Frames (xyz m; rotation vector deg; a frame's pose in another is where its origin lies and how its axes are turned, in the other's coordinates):
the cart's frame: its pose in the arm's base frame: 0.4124 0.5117 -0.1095 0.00 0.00 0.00
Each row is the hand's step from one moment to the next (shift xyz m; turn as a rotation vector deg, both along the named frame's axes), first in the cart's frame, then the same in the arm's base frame.
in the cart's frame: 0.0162 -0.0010 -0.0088 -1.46 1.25 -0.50
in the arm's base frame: 0.0162 -0.0010 -0.0088 -1.46 1.25 -0.50
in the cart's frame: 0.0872 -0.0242 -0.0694 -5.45 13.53 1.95
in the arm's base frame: 0.0872 -0.0242 -0.0694 -5.45 13.53 1.95
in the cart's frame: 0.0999 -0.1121 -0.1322 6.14 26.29 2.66
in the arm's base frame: 0.0999 -0.1121 -0.1322 6.14 26.29 2.66
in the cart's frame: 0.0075 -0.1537 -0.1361 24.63 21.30 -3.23
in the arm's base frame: 0.0075 -0.1537 -0.1361 24.63 21.30 -3.23
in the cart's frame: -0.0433 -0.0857 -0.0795 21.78 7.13 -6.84
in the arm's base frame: -0.0433 -0.0857 -0.0795 21.78 7.13 -6.84
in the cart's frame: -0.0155 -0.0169 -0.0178 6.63 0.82 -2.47
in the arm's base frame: -0.0155 -0.0169 -0.0178 6.63 0.82 -2.47
